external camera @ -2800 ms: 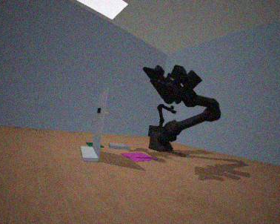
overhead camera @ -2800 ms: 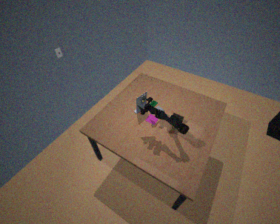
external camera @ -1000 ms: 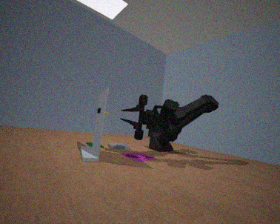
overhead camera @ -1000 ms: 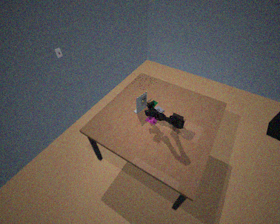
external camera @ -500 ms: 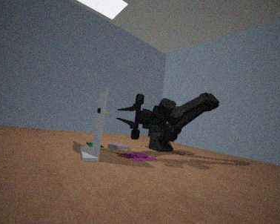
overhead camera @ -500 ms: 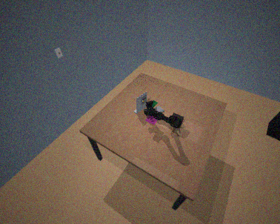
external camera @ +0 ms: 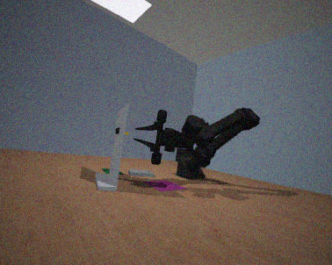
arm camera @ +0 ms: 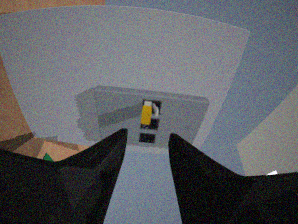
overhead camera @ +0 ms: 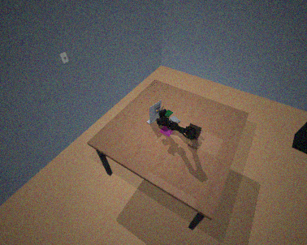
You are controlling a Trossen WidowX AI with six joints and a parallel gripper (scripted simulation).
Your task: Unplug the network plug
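The yellow network plug lies 40 mm ahead of my gripper tip and 10 mm to the right of it. Round my gripper tip: marked square: 130 mm behind, 30 mm to the left, 170 mm below; then flat grey slab: 120 mm behind, 140 mm to the right, 170 mm below; then upright grey panel: 60 mm ahead, 20 mm to the right, 60 mm below.
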